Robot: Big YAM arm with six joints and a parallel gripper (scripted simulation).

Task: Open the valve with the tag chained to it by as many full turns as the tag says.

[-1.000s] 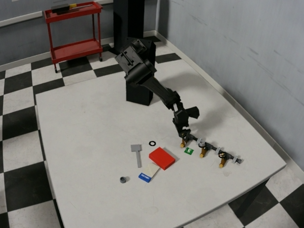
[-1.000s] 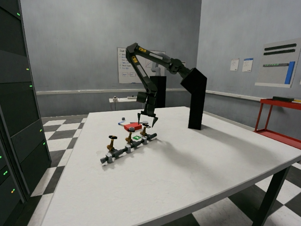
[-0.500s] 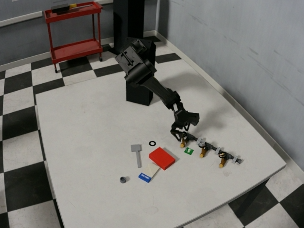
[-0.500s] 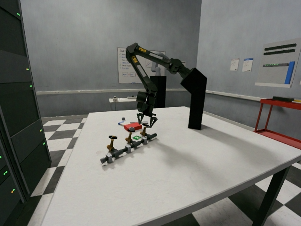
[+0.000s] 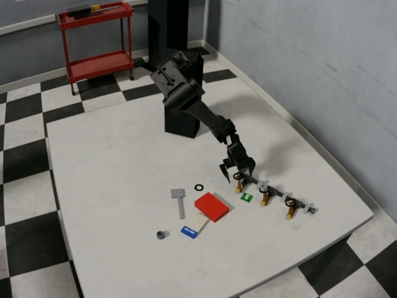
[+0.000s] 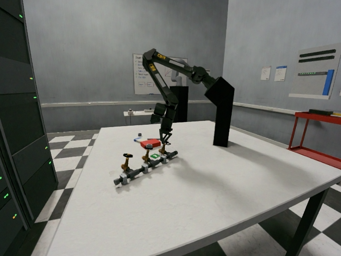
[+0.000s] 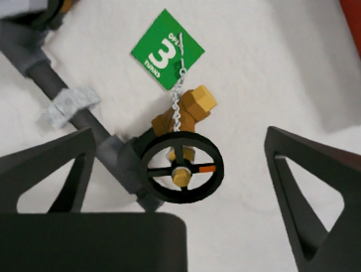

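Right now the green tag is 80 mm below my hand, 60 mm ahead of it and 10 mm to the right of it. The rest, counted from my hand: grey t-shaped tool 220 mm to the right, 140 mm behind, 80 mm below; card 270 mm to the right, 80 mm below; red box 160 mm to the right, 70 mm below, 10 mm behind.
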